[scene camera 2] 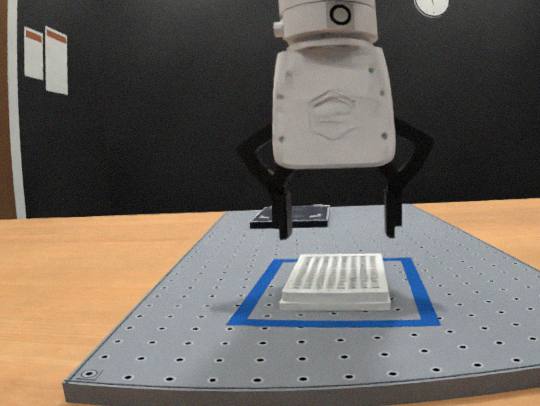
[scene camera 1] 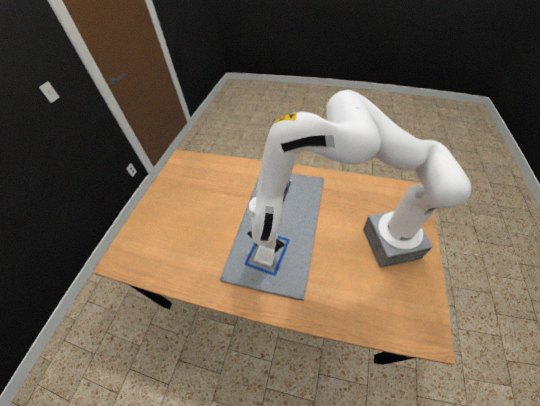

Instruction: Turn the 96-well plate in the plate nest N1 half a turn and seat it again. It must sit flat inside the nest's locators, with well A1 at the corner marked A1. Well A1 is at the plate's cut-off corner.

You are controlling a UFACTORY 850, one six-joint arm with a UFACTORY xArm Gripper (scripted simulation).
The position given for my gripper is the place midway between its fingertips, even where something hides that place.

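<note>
My gripper (scene camera 2: 337, 237) is visible, together with a plate nest N1 (scene camera 2: 306, 211) and a white 96-well plate (scene camera 2: 319, 282).
</note>
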